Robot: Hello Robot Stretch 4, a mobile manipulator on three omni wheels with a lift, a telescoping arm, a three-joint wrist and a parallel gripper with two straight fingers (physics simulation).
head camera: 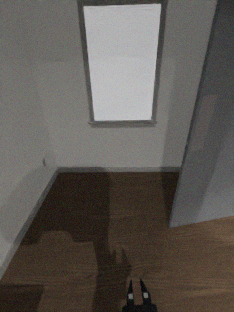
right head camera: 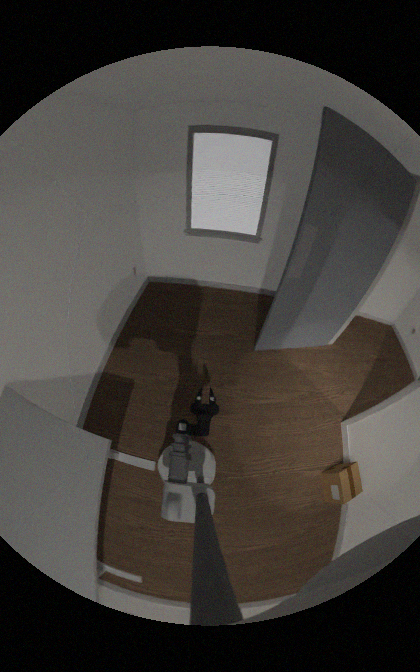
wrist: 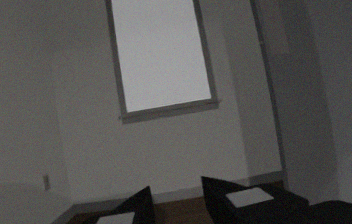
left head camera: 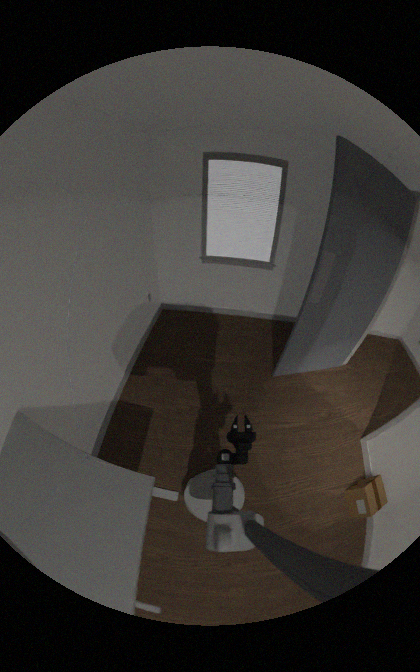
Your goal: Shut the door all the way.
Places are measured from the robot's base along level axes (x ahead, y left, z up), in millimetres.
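Where they show: gripper, fingertip midpoint: (head camera: 135, 279) (right head camera: 205, 386) (wrist: 178, 196) (left head camera: 240, 414).
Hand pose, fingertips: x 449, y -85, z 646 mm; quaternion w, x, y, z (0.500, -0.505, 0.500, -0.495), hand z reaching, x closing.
After its pixels a point has its place.
The grey-blue door (head camera: 212, 150) {x 1190, y -791, z 892 mm} (left head camera: 350, 270) {x 1206, y -905, z 1215 mm} (right head camera: 335, 240) {x 1202, y -880, z 1263 mm} (wrist: 310, 100) {x 1185, y -762, z 681 mm} stands wide open, upright, ahead and to the right. Its free edge is nearer the window side, and its hinge side is at the right by the doorway. In the left and right head camera views the doorway opening shows between the door and the white wall at the right. No handle can be made out on the door. My gripper (head camera: 137, 282) {x 449, y -85, z 646 mm} (left head camera: 241, 419) {x 449, y -85, z 646 mm} (right head camera: 206, 390) {x 449, y -85, z 646 mm} (wrist: 178, 196) {x 449, y -85, z 646 mm} is open with nothing between its fingers. It is to the left of the door and nearer to me, apart from it.
A bright window (head camera: 122, 62) {x 2203, y -150, z 1501 mm} (left head camera: 244, 210) {x 2202, y -176, z 1405 mm} (right head camera: 231, 182) {x 2200, y -186, z 1415 mm} (wrist: 160, 52) {x 2204, y -151, z 1316 mm} is in the far wall. A cardboard box (left head camera: 369, 496) {x -264, y -1226, z 251 mm} (right head camera: 344, 482) {x -260, y -1235, z 251 mm} is by the white wall at the right. A pale flat-topped piece of furniture (left head camera: 75, 515) (right head camera: 50, 495) stands at the near left.
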